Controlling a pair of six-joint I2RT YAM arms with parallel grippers.
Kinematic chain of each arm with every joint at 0, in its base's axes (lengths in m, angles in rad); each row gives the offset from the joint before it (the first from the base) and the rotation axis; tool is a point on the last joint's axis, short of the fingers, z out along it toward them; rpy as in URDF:
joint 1: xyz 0 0 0.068 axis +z
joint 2: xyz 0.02 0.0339 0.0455 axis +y
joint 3: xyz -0.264 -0.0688 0 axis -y
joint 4: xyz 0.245 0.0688 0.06 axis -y
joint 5: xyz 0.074 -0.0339 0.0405 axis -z
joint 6: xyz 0.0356 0 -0.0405 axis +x
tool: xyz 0 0 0 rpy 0 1.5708 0
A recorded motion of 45 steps. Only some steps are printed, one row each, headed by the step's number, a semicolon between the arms.
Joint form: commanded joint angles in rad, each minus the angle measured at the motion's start. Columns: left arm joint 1, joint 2, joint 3, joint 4, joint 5, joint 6; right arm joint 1, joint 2, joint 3, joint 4, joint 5, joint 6.
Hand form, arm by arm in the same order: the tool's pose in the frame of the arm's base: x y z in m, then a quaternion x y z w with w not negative. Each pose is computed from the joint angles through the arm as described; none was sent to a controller.
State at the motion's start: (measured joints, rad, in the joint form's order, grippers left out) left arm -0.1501 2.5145 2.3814 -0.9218 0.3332 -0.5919; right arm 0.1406 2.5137 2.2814 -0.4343 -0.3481 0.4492
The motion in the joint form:
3: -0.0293 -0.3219 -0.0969 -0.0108 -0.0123 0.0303; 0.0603 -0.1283 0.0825 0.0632 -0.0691 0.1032
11: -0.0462 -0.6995 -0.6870 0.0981 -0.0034 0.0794; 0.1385 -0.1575 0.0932 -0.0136 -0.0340 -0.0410
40: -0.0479 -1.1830 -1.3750 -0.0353 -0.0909 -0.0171; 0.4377 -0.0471 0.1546 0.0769 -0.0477 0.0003
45: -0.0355 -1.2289 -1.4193 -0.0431 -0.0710 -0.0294; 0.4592 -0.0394 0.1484 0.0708 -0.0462 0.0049
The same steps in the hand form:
3: 0.4744 -0.0974 0.3300 -0.11915 0.91616 -0.26671 0.27446; 0.5426 0.1252 0.3086 0.02893 0.82101 0.36004 0.44213
11: 0.3875 -0.0888 0.3125 -0.09780 0.93469 -0.25195 0.23088; 0.5230 0.1637 0.3201 -0.04906 0.83114 0.32915 0.44550
40: 0.2333 -0.0555 0.2445 -0.18344 0.96523 -0.16604 0.08432; 0.4713 0.3240 0.2905 -0.16177 0.80522 0.41085 0.39580
45: 0.2217 -0.0510 0.2418 -0.19418 0.96233 -0.17381 0.07751; 0.4652 0.3347 0.2835 -0.16694 0.80950 0.41232 0.38317

